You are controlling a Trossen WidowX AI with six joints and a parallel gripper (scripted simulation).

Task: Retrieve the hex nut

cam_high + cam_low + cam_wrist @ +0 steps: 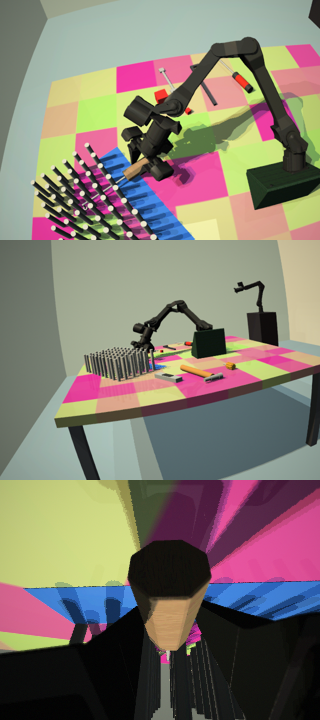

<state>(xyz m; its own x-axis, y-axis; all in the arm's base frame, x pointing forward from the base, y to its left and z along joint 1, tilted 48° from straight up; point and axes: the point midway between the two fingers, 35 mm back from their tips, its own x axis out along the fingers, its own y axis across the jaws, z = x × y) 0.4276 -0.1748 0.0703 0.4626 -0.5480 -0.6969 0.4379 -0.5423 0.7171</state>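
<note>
Right now the blue taped strip is 90 mm to the left of my gripper tip and 20 mm below it. Round my gripper tip: red block (270 mm to the right, 130 mm behind); then wooden-handled awl (90 mm ahead, 40 mm to the left); then hex nut (190 mm ahead, 90 mm to the left, 20 mm below).
</note>
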